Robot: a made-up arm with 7 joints. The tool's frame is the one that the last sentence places.
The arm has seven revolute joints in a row. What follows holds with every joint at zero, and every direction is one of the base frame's.
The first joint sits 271 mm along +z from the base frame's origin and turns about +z.
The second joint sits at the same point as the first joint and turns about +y.
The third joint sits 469 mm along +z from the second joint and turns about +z.
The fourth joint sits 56 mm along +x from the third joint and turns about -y.
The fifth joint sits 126 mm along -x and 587 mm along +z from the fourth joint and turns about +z.
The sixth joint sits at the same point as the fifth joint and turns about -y.
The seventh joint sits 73 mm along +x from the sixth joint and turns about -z.
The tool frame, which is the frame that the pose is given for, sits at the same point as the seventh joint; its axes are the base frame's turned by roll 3.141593, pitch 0 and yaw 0 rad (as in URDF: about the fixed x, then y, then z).
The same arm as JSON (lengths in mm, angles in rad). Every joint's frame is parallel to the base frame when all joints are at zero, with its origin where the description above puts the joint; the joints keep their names.
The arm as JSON. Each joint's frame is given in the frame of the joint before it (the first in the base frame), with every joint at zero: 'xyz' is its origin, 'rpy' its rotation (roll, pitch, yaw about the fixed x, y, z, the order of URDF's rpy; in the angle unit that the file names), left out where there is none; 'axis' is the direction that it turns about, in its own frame. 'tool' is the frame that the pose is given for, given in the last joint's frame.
{"units": {"length": "mm", "angle": "rad"}, "joints": [{"name": "joint 1", "type": "revolute", "origin": {"xyz": [0.0, 0.0, 271.0]}, "axis": "+z"}, {"name": "joint 2", "type": "revolute", "origin": {"xyz": [0.0, 0.0, 0.0]}, "axis": "+y"}, {"name": "joint 3", "type": "revolute", "origin": {"xyz": [0.0, 0.0, 469.0]}, "axis": "+z"}, {"name": "joint 4", "type": "revolute", "origin": {"xyz": [56.0, 0.0, 0.0]}, "axis": "-y"}, {"name": "joint 5", "type": "revolute", "origin": {"xyz": [-126.0, 0.0, 587.0]}, "axis": "+z"}, {"name": "joint 6", "type": "revolute", "origin": {"xyz": [0.0, 0.0, 0.0]}, "axis": "-y"}, {"name": "joint 7", "type": "revolute", "origin": {"xyz": [73.0, 0.0, 0.0]}, "axis": "-z"}], "tool": {"origin": {"xyz": [0.0, 0.0, 0.0], "rpy": [-3.1416, 0.0, 0.0]}}}
